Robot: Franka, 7 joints.
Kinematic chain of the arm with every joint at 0, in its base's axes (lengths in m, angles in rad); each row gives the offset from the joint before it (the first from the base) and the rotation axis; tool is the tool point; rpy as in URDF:
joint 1: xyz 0 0 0.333 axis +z
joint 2: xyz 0 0 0 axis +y
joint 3: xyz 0 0 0.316 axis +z
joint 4: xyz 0.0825 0 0 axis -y
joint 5: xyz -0.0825 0 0.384 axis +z
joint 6: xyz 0 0 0 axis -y
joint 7: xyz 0.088 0 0 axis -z
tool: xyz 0 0 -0.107 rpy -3.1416 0 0
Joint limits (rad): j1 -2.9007..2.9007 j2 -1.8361..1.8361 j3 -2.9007..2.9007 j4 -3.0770..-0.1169 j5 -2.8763..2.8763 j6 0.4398..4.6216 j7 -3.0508..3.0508
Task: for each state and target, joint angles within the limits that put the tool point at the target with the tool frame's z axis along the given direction. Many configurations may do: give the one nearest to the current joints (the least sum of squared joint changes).
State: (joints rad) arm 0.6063 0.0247 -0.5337 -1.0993 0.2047 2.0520 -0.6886
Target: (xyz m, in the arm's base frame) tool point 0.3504 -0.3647 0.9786 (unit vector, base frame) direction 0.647 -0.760 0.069
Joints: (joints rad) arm 0.1407 0.0530 -1.0051 -1.1043 -0.0135 2.7724 -0.6886
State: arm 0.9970 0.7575 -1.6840 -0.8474 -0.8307 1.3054 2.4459
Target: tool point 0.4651 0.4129 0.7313 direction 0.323 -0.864 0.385
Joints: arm 1.6819 0.9068 -1.5777 -1.1683 -1.0229 1.6005 2.4459
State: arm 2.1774 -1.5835 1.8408 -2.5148 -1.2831 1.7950 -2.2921
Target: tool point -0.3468 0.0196 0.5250 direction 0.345 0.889 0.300
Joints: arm 1.9649 -1.2433 1.0960 -2.5593 -0.8948 1.8423 -2.2921
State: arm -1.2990 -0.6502 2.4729 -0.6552 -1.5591 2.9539 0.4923
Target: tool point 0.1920 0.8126 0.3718 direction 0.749 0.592 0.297
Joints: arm -1.4272 -1.1378 2.3225 -0.8537 -1.6612 2.4769 0.4923
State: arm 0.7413 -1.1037 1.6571 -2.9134 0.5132 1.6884 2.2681
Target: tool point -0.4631 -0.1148 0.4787 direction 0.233 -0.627 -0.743
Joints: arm 1.7191 -0.7742 1.1618 -2.0957 1.2072 1.1457 2.2681
